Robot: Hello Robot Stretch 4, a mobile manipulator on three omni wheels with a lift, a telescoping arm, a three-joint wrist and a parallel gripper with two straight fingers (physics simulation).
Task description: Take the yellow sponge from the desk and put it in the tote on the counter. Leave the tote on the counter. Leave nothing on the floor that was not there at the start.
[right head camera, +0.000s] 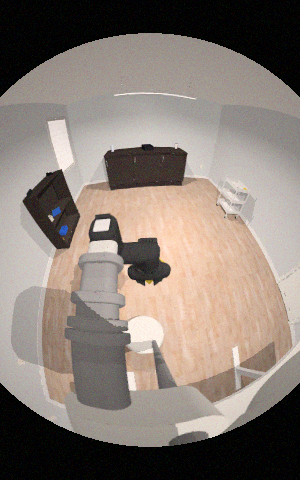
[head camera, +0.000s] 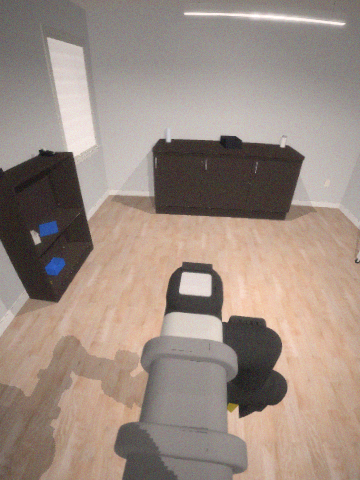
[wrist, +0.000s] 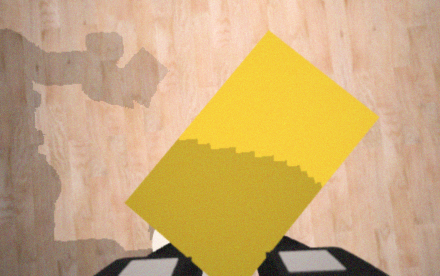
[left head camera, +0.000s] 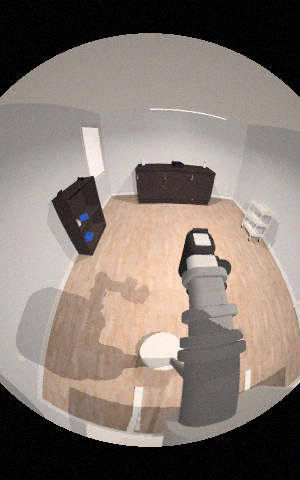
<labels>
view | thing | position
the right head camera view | dark counter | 128, 167
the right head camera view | dark bookshelf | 45, 194
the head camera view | my gripper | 230, 410
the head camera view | dark counter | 191, 177
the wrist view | my gripper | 228, 248
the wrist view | yellow sponge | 231, 186
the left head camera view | dark counter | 155, 182
</labels>
